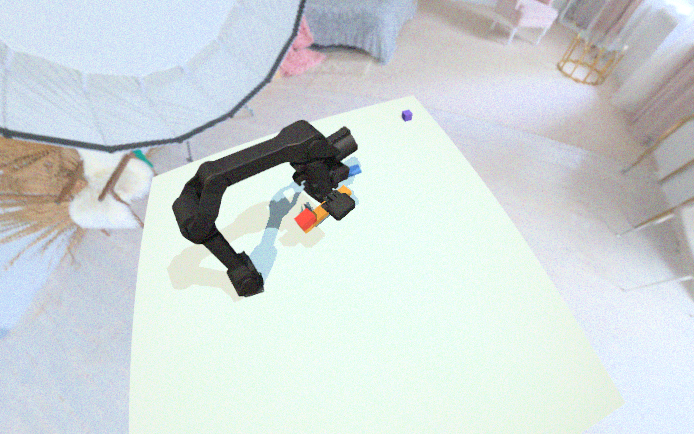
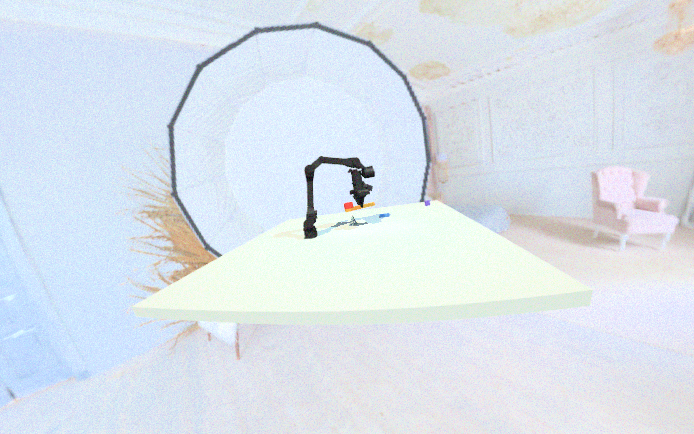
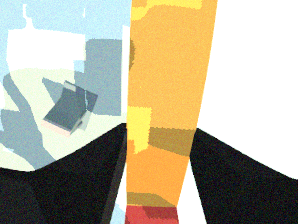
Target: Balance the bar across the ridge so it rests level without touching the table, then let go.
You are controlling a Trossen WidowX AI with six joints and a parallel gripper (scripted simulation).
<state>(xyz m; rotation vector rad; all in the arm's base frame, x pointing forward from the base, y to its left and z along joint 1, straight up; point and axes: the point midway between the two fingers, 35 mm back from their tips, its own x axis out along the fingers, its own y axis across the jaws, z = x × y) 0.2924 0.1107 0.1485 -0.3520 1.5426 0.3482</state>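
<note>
My gripper tip is 70 mm past the grey-green ridge, 70 mm to the right of it and 60 mm above it. Round my gripper tip: blue block 120 mm ahead, 190 mm to the left, 110 mm below; purple cube 450 mm ahead, 390 mm to the left, 100 mm below.
</note>
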